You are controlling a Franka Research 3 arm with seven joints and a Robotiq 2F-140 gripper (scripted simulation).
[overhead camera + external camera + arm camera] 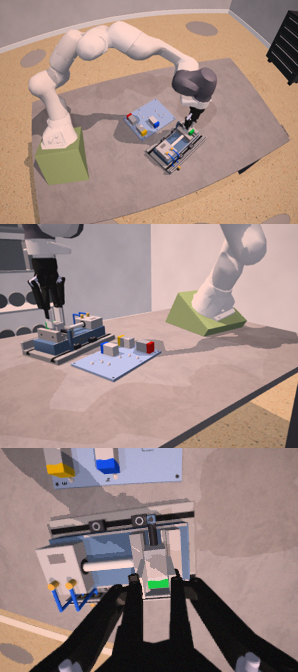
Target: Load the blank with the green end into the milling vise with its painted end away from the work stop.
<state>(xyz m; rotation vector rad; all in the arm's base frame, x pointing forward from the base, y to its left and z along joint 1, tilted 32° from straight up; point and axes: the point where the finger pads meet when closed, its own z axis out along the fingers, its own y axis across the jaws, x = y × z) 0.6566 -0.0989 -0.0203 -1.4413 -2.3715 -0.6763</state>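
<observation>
Right now my hand is 4 cm above the green-ended blank. Also, from my hand: blue-ended blank (15 cm behind, 14 cm to the left, 11 cm below); fixed jaw (3 cm ahead, 1 cm to the left, 6 cm below); black work stop rod (2 cm behind, 4 cm to the left, 4 cm below).
</observation>
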